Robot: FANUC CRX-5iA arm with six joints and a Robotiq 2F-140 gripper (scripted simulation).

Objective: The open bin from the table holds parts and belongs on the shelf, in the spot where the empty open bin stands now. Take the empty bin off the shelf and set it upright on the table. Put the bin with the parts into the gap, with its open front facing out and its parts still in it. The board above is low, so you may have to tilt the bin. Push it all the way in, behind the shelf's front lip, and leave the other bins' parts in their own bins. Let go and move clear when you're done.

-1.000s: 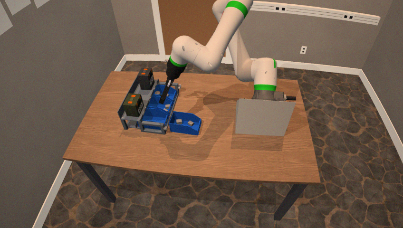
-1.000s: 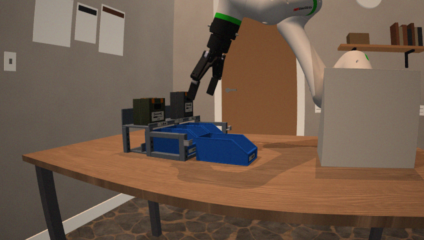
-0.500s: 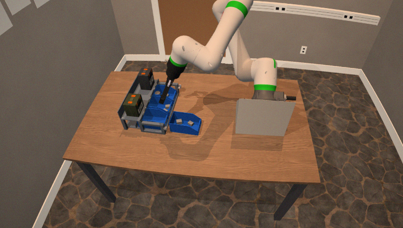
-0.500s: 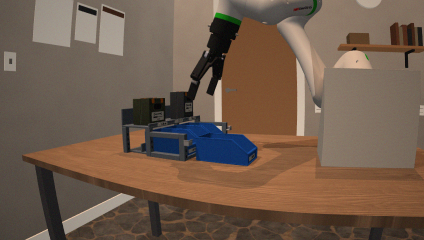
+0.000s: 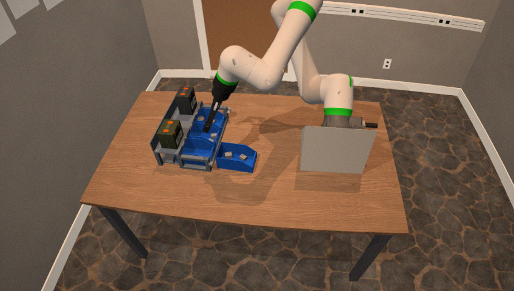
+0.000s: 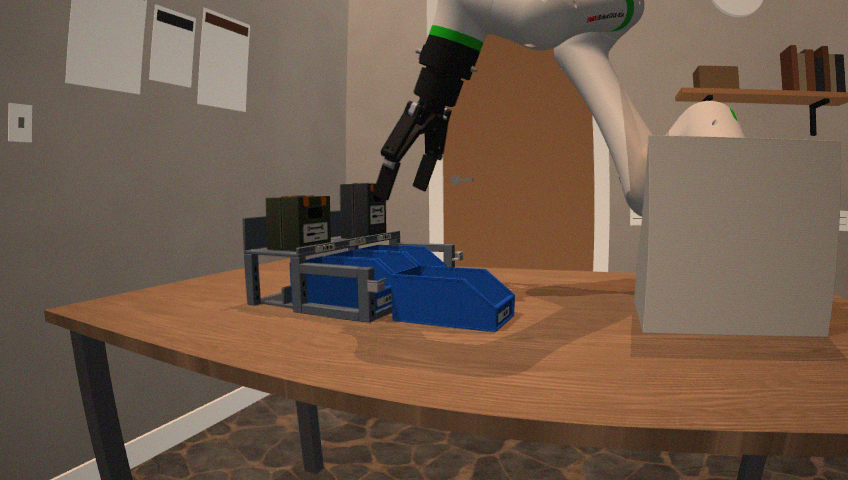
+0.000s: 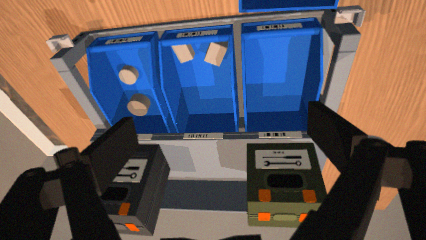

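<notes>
My hand is 140 mm past the tan part, 50 mm to the right of it and 200 mm above it. Also, from my hand: black box: 180 mm ahead, 170 mm to the right, 50 mm below; then grey shelf: 110 mm ahead, 50 mm to the right, 140 mm below.
</notes>
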